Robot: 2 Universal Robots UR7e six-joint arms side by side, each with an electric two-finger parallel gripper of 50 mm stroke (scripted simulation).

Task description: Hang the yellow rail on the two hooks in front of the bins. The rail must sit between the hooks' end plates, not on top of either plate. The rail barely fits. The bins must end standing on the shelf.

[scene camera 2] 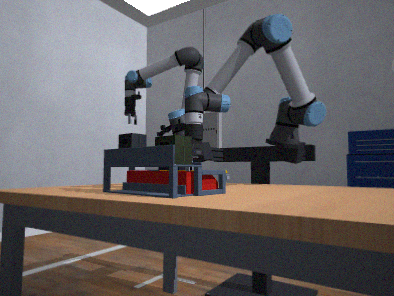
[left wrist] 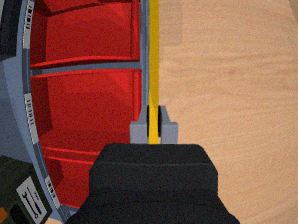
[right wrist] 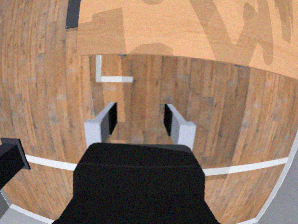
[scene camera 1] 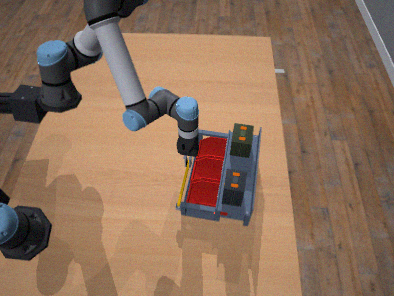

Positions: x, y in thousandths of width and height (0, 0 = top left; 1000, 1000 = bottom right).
Labels:
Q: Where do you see a grey-blue shelf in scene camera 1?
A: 636, 559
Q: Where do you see a grey-blue shelf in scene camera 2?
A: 387, 529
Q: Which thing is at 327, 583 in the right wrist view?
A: My right gripper.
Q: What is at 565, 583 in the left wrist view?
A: My left gripper.

